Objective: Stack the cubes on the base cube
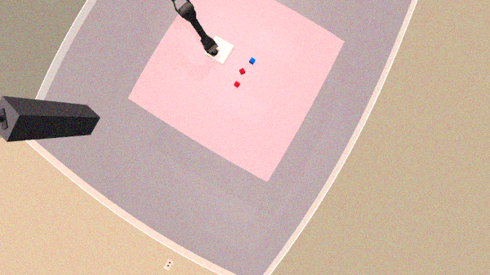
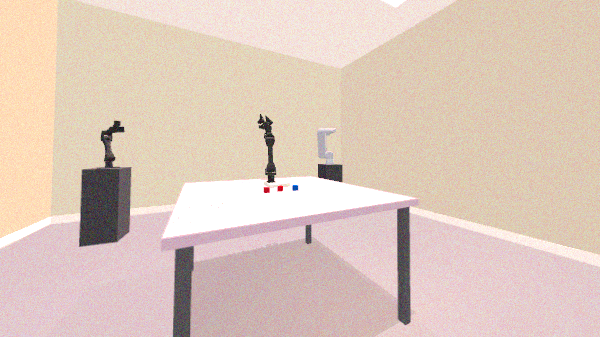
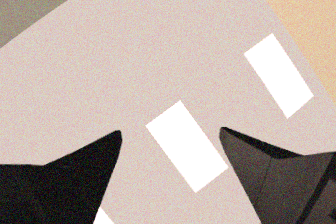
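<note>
Now: gripper tip 68 cm short of the blue cube, 12 cm to the right of it and 65 cm above it.
</note>
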